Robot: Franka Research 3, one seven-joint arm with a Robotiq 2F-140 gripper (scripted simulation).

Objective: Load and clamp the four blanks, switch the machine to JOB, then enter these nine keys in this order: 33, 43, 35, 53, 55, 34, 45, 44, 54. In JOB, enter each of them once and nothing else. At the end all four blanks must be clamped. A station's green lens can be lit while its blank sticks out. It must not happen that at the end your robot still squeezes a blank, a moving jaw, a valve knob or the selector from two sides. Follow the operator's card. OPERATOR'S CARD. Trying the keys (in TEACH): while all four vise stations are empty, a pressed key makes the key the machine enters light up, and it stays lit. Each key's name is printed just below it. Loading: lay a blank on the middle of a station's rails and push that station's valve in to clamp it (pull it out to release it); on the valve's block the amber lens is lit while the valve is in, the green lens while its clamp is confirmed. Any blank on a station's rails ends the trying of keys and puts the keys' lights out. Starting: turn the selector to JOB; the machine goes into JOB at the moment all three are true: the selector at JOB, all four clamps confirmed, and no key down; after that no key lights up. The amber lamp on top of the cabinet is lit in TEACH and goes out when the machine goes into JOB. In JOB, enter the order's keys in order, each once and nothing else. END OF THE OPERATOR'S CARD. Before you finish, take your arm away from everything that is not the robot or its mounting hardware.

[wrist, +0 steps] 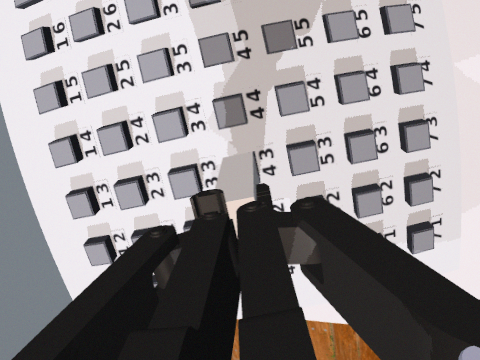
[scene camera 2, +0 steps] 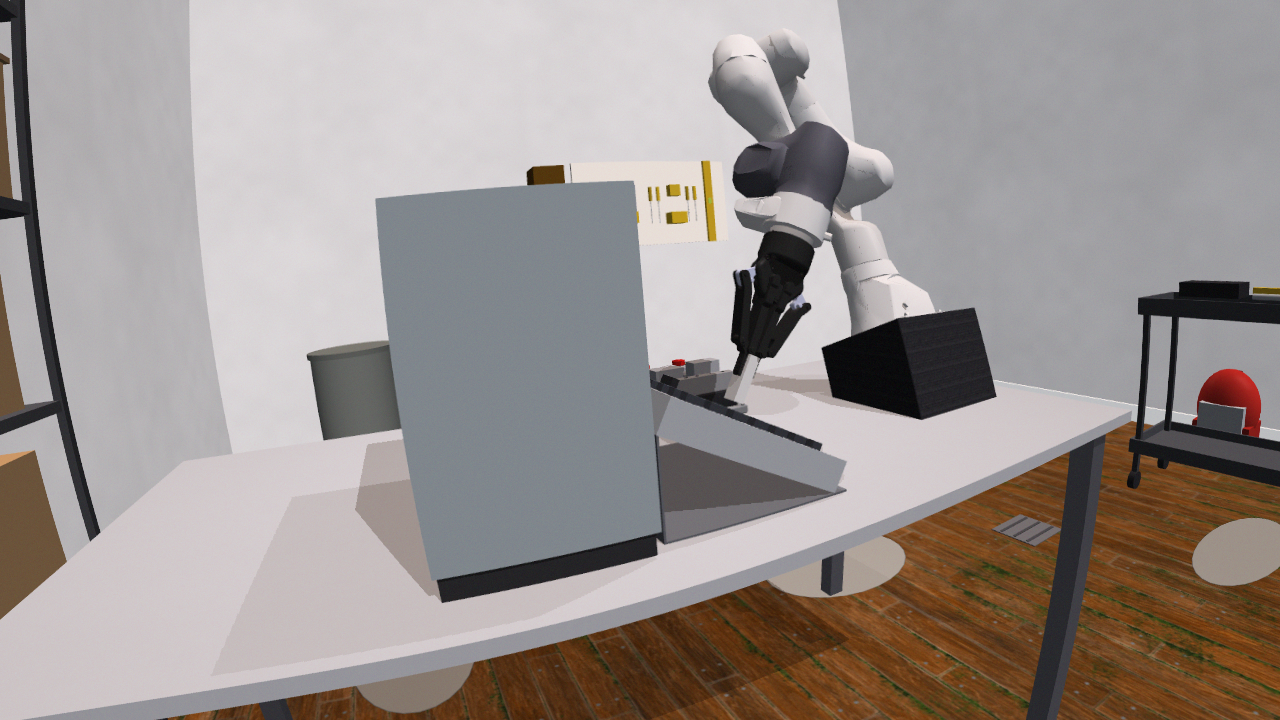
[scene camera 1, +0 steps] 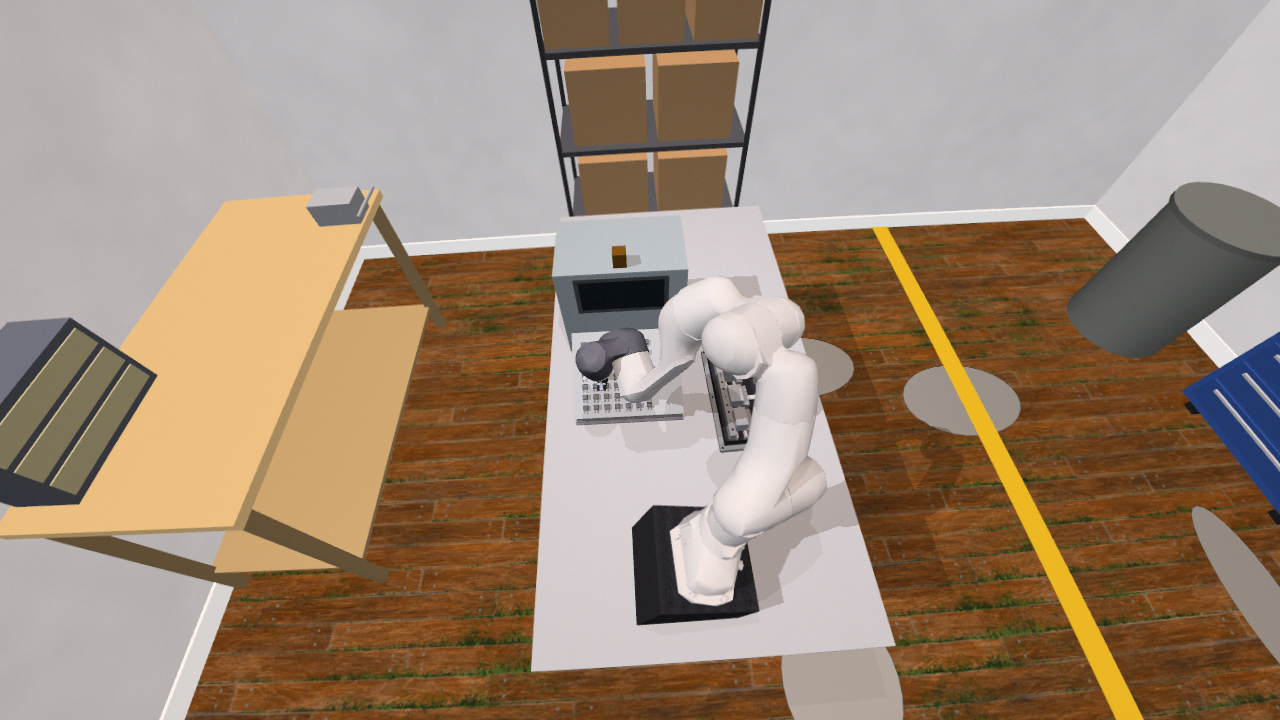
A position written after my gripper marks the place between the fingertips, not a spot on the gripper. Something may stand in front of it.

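I can see my gripper (scene camera 2: 733,401), and it also appears in the wrist view (wrist: 243,179). A keypad (scene camera 2: 703,493) is here too; I find the keypad again in the wrist view (wrist: 254,73) and once more in scene camera 1 (scene camera 1: 669,399). Then there is a grey cabinet (scene camera 2: 515,315), and the cabinet is visible in scene camera 1 (scene camera 1: 595,294) as well.
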